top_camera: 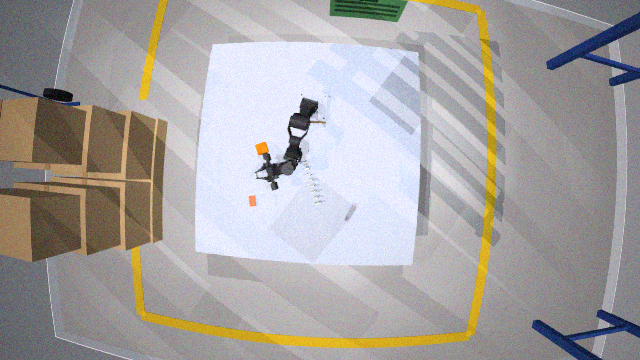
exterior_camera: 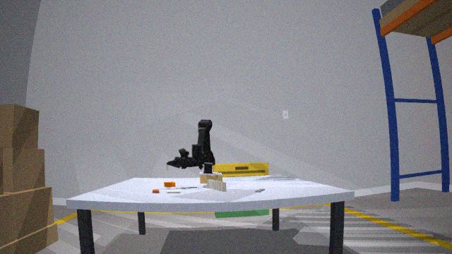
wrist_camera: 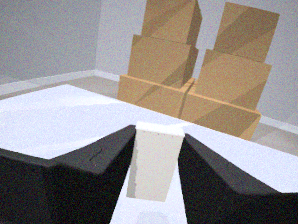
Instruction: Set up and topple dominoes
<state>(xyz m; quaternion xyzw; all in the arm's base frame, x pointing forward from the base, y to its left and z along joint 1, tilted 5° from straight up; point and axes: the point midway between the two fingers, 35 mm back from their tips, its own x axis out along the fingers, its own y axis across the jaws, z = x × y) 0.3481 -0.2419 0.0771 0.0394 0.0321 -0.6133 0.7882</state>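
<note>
Right now the small red-orange block is 140 mm below my gripper tip, 140 mm ahead of it and 50 mm to the right of it. The rest, counted from my gripper tip: grey piece 490 mm to the left, 200 mm ahead, 150 mm below; orange cube 150 mm behind, 140 mm below, 10 mm to the left.
</note>
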